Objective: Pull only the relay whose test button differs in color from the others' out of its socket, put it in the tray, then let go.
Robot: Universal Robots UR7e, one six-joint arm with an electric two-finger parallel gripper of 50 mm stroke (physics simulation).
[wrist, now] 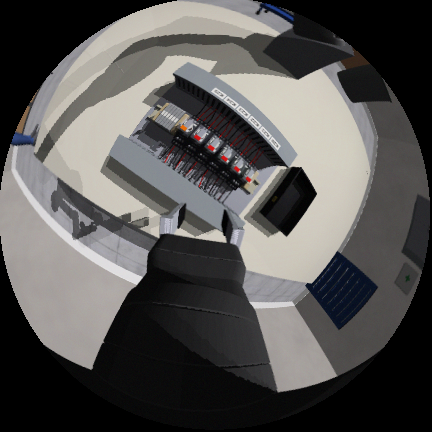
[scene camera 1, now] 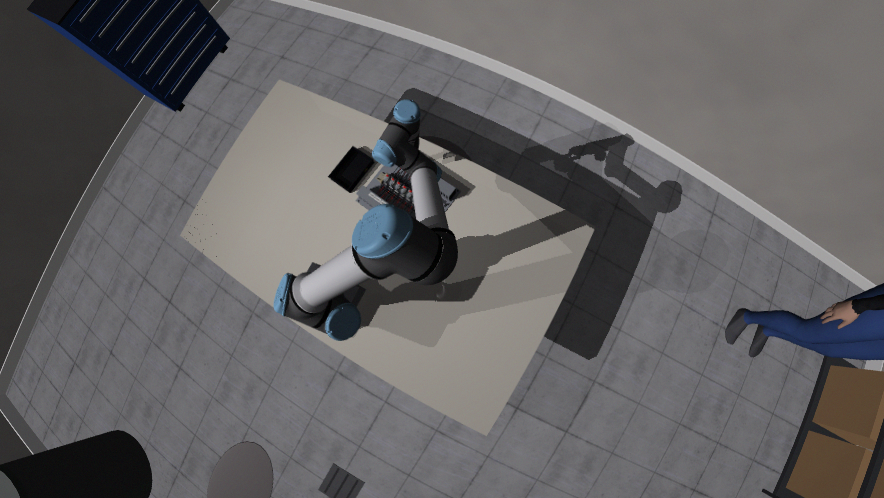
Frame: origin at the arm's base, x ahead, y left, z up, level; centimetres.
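Where they show: gripper, fingertip midpoint: (wrist: 203, 213).
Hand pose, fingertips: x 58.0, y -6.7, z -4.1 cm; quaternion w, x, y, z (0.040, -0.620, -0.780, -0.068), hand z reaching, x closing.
Each offset is from my fingertips to the top centre of the thing.
In the wrist view a row of relays stands in sockets between two grey cable ducts. The relay with the orange test button @(dx -11.4, dy -7.3, dz -5.4 cm) (wrist: 185, 126) is at the left end of the row, beside the pale terminal blocks. The other relays, such as the middle one @(dx -9.9, dy -1.8, dz -5.4 cm) (wrist: 213, 143), have red buttons. The black tray (wrist: 281, 220) (scene camera 1: 339, 180) lies beside the right end of the panel and looks empty. My gripper (wrist: 203, 213) is open with nothing between its fingers. It hangs above the near duct, apart from the relays. In the scene view the arm hides the fingers.
The far duct @(dx -19.3, dy +0.0, dz -6.1 cm) (wrist: 235, 102) carries white labels and stands behind the relays. The near duct @(dx -0.8, dy -4.9, dz -6.1 cm) (wrist: 155, 175) runs along the front. Red wires run from the sockets to both ducts. A blue drawer cabinet (scene camera 1: 148, 46) (wrist: 342, 290) stands on the floor off the table.
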